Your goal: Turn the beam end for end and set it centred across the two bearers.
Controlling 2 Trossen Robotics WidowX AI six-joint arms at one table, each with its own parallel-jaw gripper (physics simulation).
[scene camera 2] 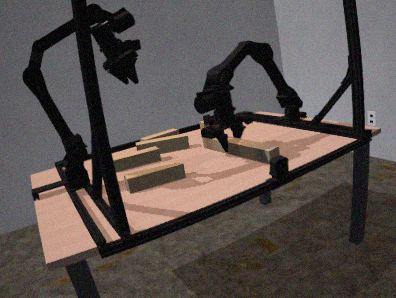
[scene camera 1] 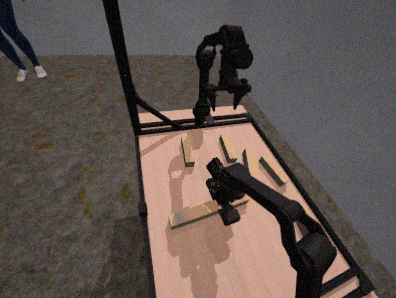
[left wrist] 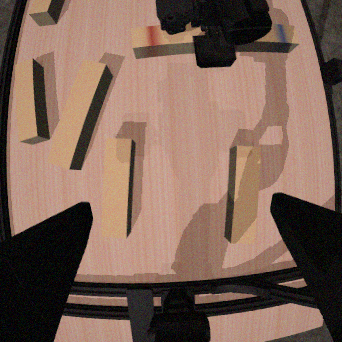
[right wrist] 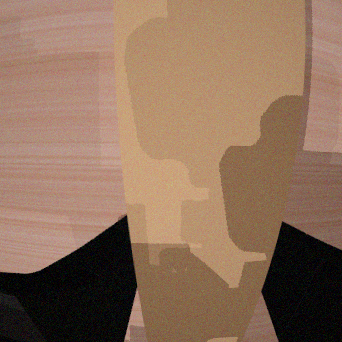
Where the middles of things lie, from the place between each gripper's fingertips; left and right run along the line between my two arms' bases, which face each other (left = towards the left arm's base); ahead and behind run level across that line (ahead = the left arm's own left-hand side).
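My right gripper: 1 cm below the beam [scene camera 2: 260, 152], 3 cm past it.
My left gripper: 26 cm above the beam, 11 cm past it, 29 cm to the left of it.
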